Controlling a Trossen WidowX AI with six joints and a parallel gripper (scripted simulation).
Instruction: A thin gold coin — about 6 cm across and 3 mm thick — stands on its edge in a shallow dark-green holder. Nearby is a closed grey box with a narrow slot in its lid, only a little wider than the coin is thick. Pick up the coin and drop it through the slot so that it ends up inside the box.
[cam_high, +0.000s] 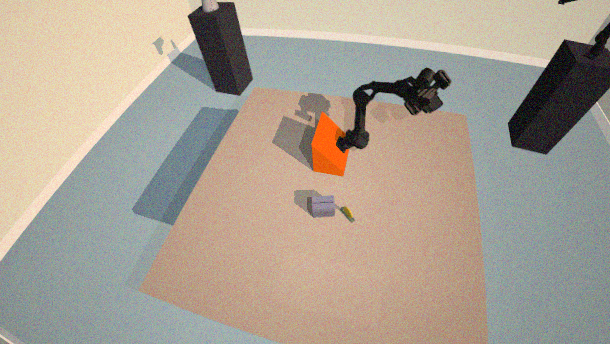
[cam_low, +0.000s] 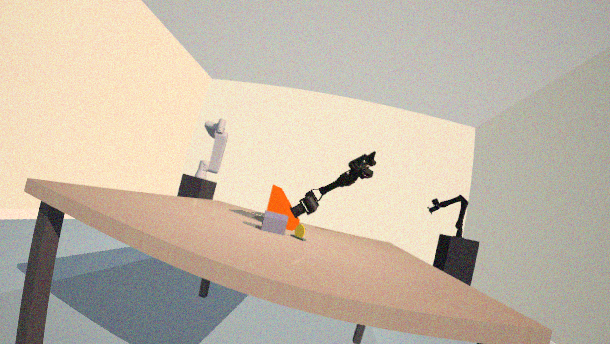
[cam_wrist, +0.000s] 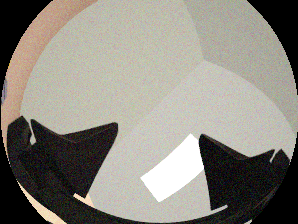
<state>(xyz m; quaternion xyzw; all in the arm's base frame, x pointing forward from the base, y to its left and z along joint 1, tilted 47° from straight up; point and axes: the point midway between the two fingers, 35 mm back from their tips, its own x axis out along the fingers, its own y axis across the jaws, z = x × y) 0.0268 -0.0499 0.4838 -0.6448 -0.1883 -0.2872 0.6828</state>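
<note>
The gold coin is 290 mm ahead of my gripper tip, 210 mm to the right of it and 440 mm below it.
</note>
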